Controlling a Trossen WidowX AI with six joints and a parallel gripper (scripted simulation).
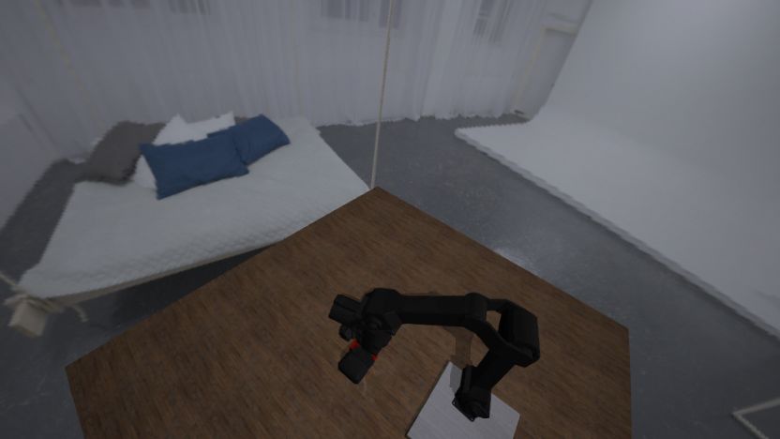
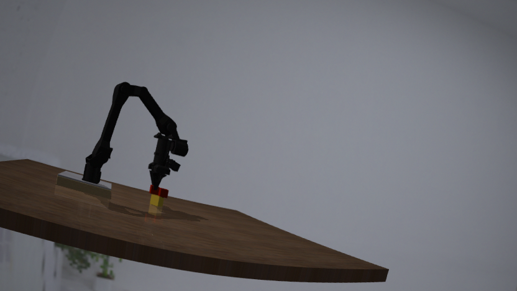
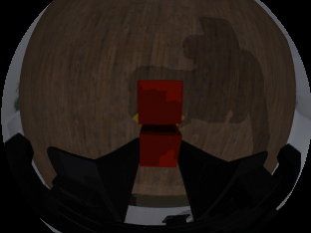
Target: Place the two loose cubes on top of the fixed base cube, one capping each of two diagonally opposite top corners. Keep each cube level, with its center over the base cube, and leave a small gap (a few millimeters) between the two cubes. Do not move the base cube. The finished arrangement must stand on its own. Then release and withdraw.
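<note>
Right now the yellow cube is 4 cm below my gripper tip and 2 cm ahead of it.
</note>
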